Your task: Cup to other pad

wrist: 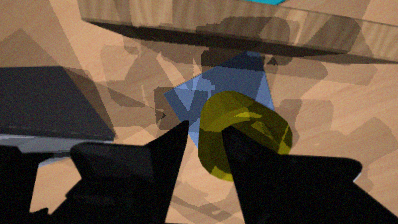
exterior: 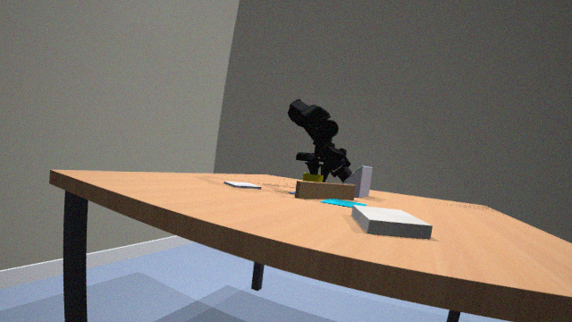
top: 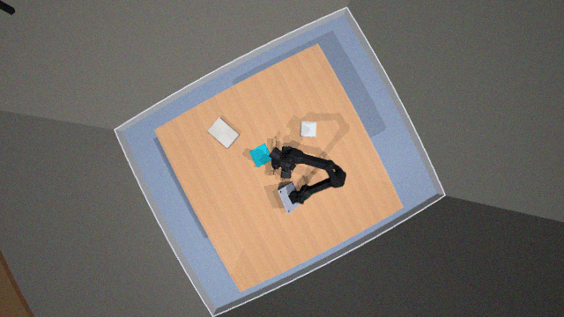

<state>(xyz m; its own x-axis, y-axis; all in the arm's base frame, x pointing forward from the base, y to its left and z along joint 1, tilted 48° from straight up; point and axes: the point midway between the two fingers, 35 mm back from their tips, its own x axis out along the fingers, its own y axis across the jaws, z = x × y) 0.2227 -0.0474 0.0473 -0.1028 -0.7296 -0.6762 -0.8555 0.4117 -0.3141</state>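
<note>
My gripper tip is now 2 cm to the left of the yellow cup, 2 cm short of it and 1 cm above it. From my gripper tip the other things lie so: low wooden block (7 cm ahead, 6 cm to the left, 2 cm below); then blue pad (5 cm below, 2 cm to the right, 2 cm ahead); then cyan pad (13 cm to the left, 12 cm ahead, 5 cm below).
</note>
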